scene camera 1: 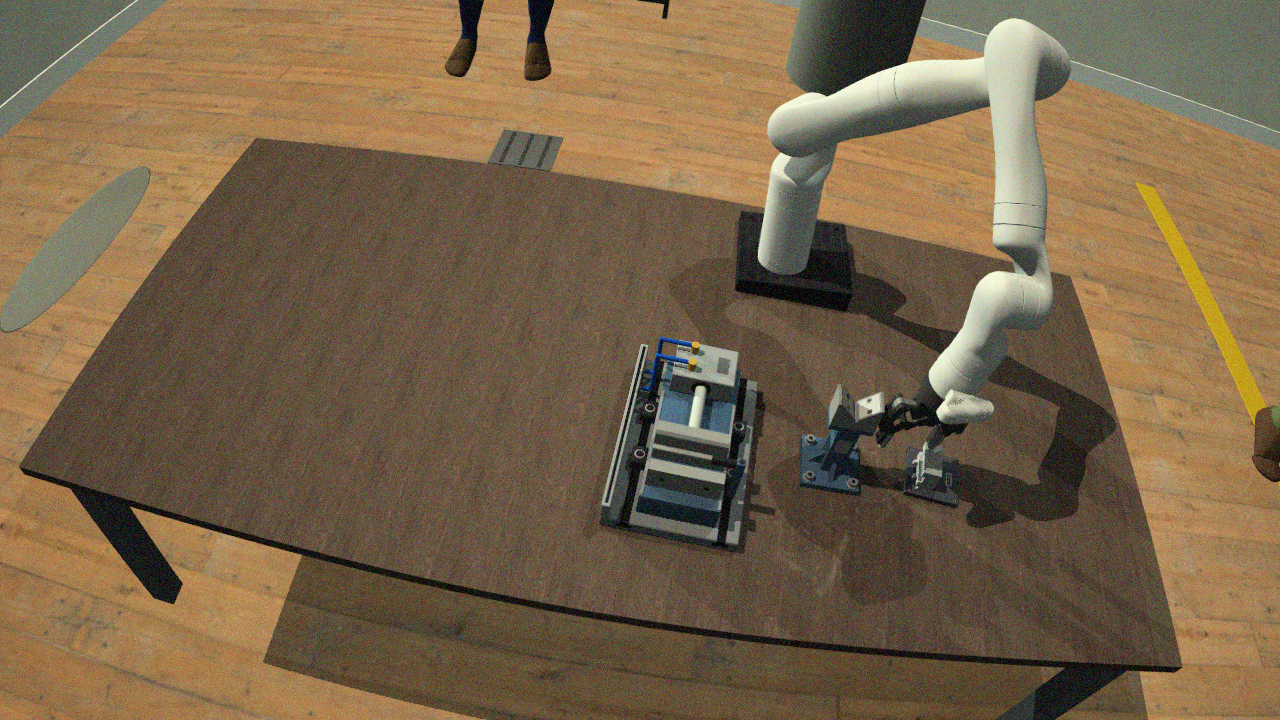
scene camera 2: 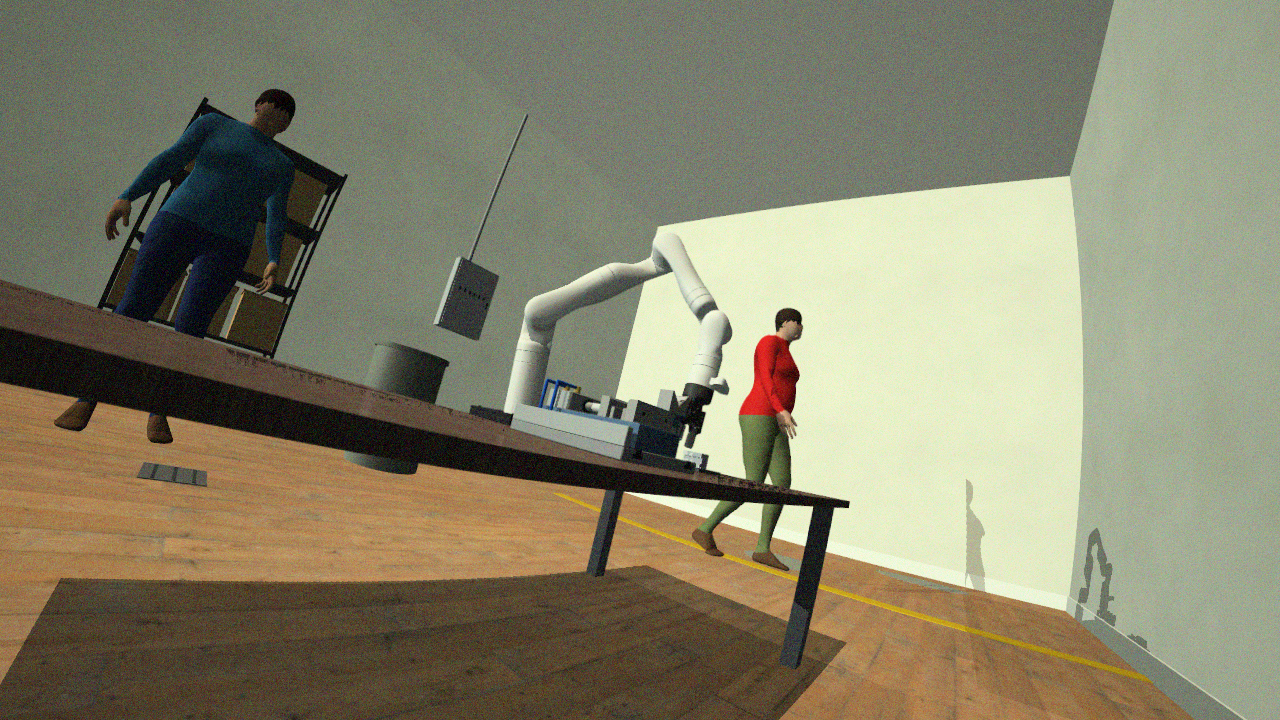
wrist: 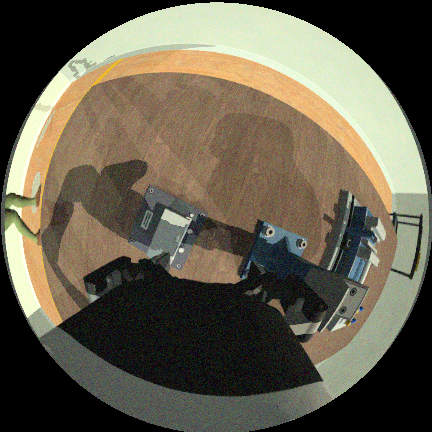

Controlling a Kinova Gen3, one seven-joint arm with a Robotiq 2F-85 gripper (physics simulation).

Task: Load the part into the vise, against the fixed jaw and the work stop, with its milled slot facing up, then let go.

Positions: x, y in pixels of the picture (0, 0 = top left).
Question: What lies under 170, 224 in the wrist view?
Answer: A grey part.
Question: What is my gripper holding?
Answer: Nothing.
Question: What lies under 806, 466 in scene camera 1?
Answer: A work stop.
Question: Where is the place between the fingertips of my gripper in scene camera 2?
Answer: At 682, 443
